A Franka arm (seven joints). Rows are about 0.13 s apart.
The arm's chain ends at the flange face. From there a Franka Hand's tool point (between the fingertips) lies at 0.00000 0.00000 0.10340 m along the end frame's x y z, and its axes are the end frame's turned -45 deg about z.
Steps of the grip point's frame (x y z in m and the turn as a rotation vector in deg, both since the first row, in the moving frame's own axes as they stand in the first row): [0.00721, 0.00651, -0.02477, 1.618, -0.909, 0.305]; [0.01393, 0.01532, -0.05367, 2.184, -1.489, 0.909]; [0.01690, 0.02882, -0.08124, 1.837, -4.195, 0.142]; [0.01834, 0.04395, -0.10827, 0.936, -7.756, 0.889]
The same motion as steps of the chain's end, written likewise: [0.01292, 0.00042, -0.02472, 0.501, -1.787, 0.305]; [0.02536, 0.00191, -0.05356, 0.491, -2.597, 0.909]; [0.04002, 0.00543, -0.08091, -1.667, -4.265, 0.142]; [0.05517, 0.00952, -0.10731, -4.822, -6.146, 0.889]
